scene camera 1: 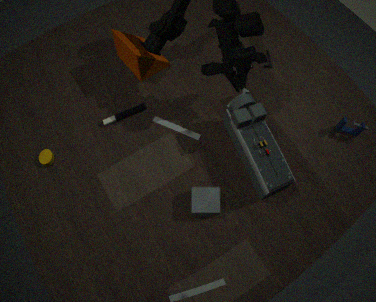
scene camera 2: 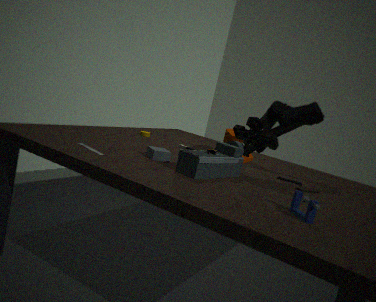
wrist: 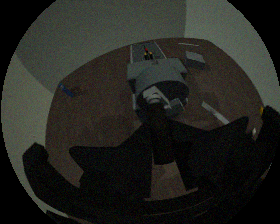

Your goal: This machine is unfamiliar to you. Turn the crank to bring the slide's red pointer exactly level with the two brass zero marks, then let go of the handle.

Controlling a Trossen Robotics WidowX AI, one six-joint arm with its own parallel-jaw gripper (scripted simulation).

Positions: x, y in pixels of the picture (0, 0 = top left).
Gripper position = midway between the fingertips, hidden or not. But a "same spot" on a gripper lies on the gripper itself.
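My gripper is visible to me in scene camera 2 (243, 151), and scene camera 1 and the wrist view show it too. One and the same spot on my gripper is at (scene camera 1: 229, 73) and at (wrist: 239, 118).
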